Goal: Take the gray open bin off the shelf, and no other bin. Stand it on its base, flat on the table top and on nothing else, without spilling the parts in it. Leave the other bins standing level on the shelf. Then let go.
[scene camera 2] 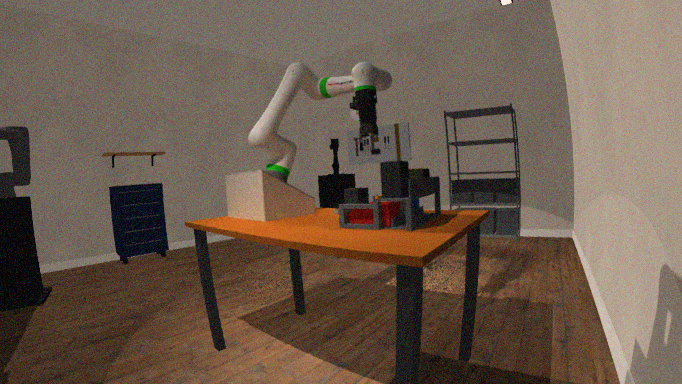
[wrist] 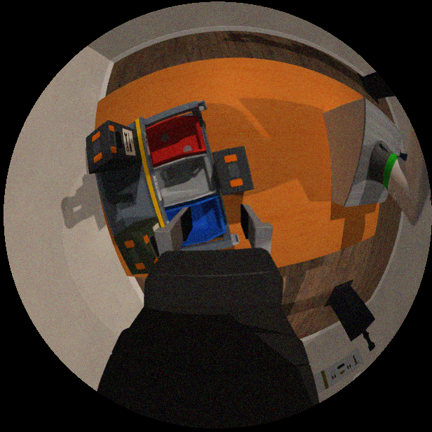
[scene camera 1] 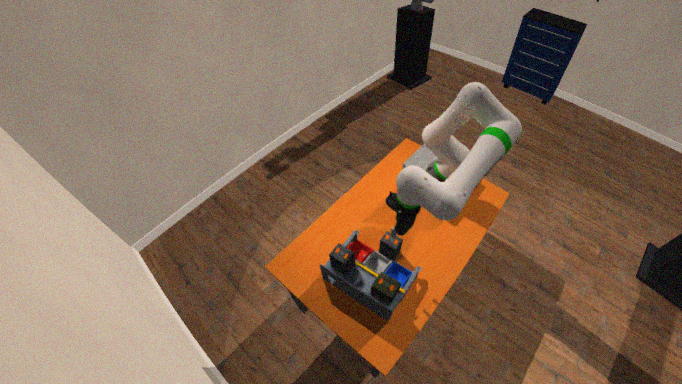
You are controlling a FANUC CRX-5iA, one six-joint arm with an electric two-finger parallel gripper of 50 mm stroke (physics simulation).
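Places are measured from the arm's base along level axes (x up, y left, z back), in metres.
Pixels of known places: gripper, fingertip midpoint: (scene camera 2: 366, 150) (scene camera 1: 397, 232); arm's base, origin of the base link: (scene camera 2: 273, 185) (scene camera 1: 437, 173).
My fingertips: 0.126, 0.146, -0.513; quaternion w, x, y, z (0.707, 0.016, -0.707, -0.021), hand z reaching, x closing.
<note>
For each thing: its middle in the pictures, then the offset to it from my fingertips, as dx, dy, dz. "spot": a spot on its surface instead. Level surfaces: height alone.
- gray open bin, surface spot: (scene camera 1: 377, 262) spot: -0.263, -0.038, -0.064
- red bin, body centre: (scene camera 2: 373, 213) (scene camera 1: 355, 256) -0.241, -0.128, -0.128
- blue bin, body centre: (scene camera 1: 394, 280) -0.241, +0.089, -0.077
- orange table, its level: dx -0.285
- dark box with orange marks, body centre: (scene camera 2: 356, 203) (scene camera 1: 390, 246) -0.219, -0.045, +0.029
- low, body centre: (scene camera 2: 417, 180) (scene camera 1: 385, 288) -0.134, +0.113, -0.172
The gray open bin (scene camera 1: 377, 262) (wrist: 184, 184) sits in the middle of the shelf (scene camera 1: 325, 274) (scene camera 2: 413, 212) (wrist: 175, 111), between the red bin (scene camera 1: 361, 250) (scene camera 2: 360, 216) (wrist: 175, 141) and the blue bin (scene camera 1: 399, 274) (wrist: 204, 220). The gray bin cannot be made out in scene camera 2, and its parts cannot be made out clearly. The bins look level on the shelf, which stands on the orange table (scene camera 1: 310, 255) (scene camera 2: 300, 235) (wrist: 280, 85). My gripper (scene camera 1: 395, 232) (scene camera 2: 369, 138) (wrist: 215, 215) is open and empty, high above the shelf's front side, apart from all bins.
A dark box with orange marks (scene camera 1: 390, 245) (scene camera 2: 356, 195) (wrist: 234, 170) stands on the table close in front of the gray bin. Two more dark boxes, one tall (scene camera 1: 342, 256) (scene camera 2: 394, 178) (wrist: 107, 147) and one low (scene camera 1: 385, 287) (scene camera 2: 419, 173) (wrist: 135, 250), stand on the shelf unit behind the yellow strip.
</note>
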